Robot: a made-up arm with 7 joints.
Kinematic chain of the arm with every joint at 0, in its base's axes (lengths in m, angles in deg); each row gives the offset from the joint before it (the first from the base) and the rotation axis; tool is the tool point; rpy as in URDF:
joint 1: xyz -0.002 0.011 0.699 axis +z
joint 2: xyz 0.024 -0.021 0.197 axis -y
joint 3: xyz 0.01 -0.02 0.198 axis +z
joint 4: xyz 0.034 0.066 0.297 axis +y
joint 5: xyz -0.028 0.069 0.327 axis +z
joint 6: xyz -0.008 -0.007 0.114 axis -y
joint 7: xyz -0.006 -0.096 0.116 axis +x
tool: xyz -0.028 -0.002 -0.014 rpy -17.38 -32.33 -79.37
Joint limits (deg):
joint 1: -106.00..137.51
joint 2: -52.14..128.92
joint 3: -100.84..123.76
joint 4: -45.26..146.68
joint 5: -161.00..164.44
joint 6: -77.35..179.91
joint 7: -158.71..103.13
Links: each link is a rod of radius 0.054 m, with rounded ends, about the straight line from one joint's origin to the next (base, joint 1, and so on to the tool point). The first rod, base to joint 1, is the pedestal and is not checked.
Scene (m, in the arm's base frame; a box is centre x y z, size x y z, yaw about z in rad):
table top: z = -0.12
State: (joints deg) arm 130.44 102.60 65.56 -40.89 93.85 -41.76 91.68
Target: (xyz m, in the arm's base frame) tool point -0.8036 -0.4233 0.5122
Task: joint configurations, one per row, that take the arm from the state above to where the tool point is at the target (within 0.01 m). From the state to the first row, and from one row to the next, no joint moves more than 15 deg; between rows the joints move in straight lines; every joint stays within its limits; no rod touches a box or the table.
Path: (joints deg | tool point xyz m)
1: 116.90 104.05 65.41 -30.08 92.92 -44.18 91.45 | 0.5195 -0.7174 0.4223
2: 103.36 105.50 65.26 -19.27 91.99 -46.61 91.22 | 0.2510 -0.8677 0.4286
3: 89.82 106.95 65.11 -8.47 91.06 -49.03 90.99 | -0.0572 -0.9128 0.4408
4: 76.28 108.39 64.96 2.34 90.13 -51.45 90.76 | -0.3628 -0.8450 0.4593
5: 62.74 109.84 64.81 13.15 89.20 -53.88 90.53 | -0.6233 -0.6734 0.4832
6: 49.20 111.29 64.67 23.96 88.27 -56.30 90.30 | -0.8036 -0.4234 0.5122

